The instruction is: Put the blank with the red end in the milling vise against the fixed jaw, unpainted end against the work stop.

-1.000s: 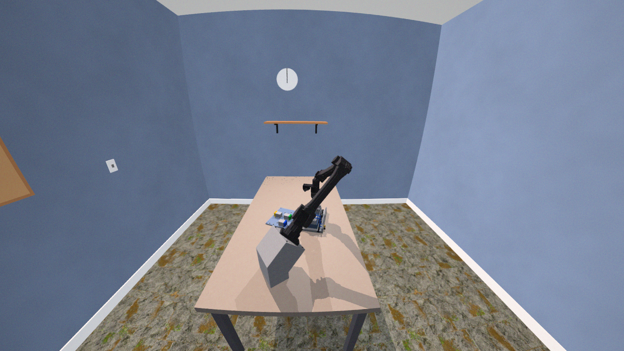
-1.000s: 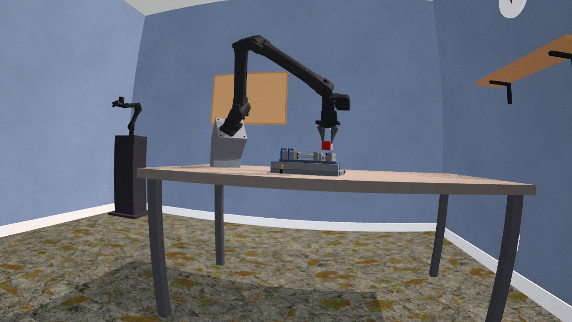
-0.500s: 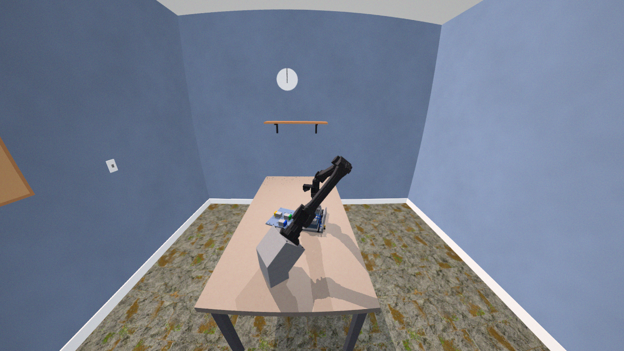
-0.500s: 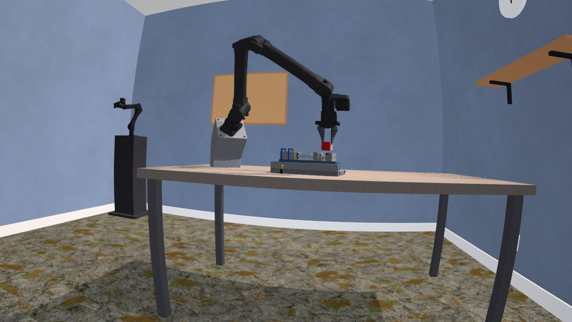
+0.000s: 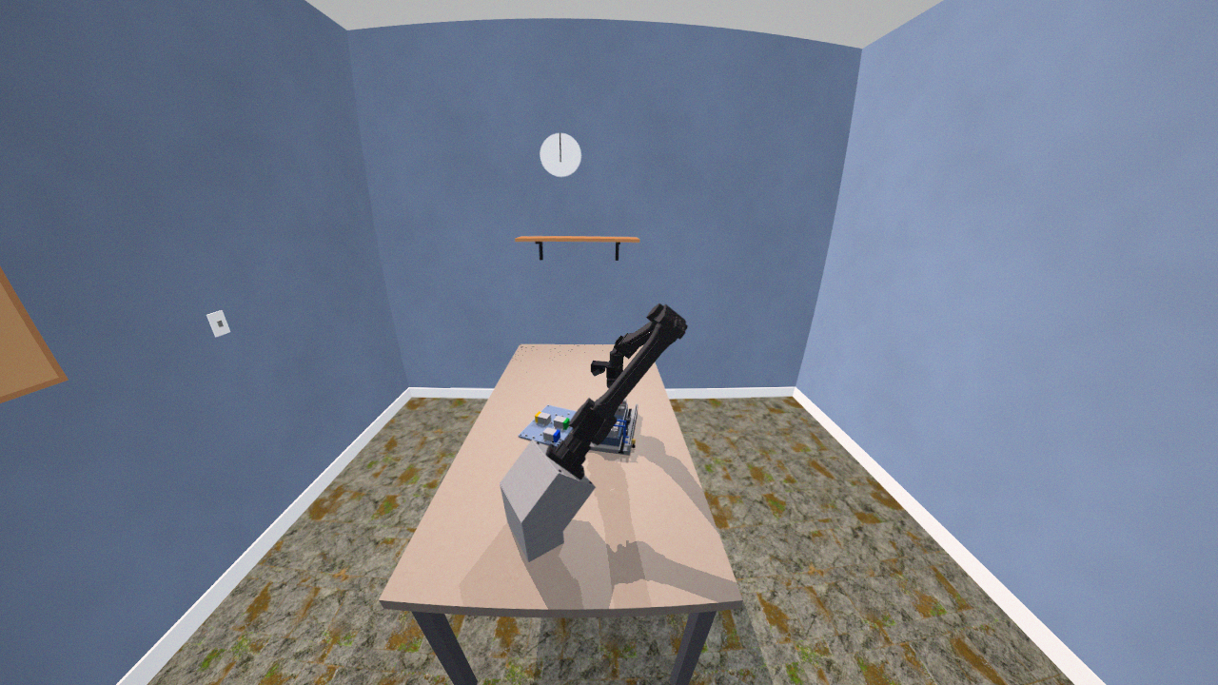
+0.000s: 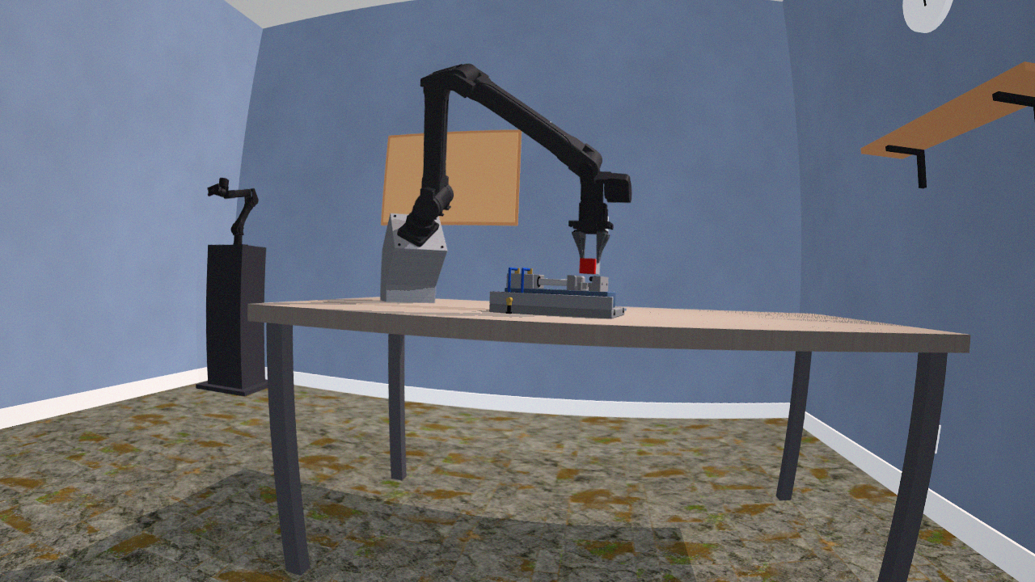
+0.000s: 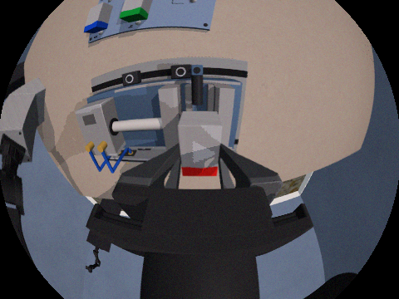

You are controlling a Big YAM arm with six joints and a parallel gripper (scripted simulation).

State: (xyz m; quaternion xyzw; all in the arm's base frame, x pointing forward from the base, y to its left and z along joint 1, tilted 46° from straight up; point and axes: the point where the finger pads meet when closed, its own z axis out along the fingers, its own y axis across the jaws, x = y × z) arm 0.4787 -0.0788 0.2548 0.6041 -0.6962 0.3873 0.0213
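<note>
The work stop is 5 cm to the left of my hand, 5 cm below it and 1 cm ahead of it. From my hand the other things lie so: green-ended blank (24 cm to the left, 11 cm below, 3 cm behind); then blue plate (28 cm to the left, 13 cm below, 1 cm behind); then vise (10 cm below, 7 cm behind, 3 cm to the left).
</note>
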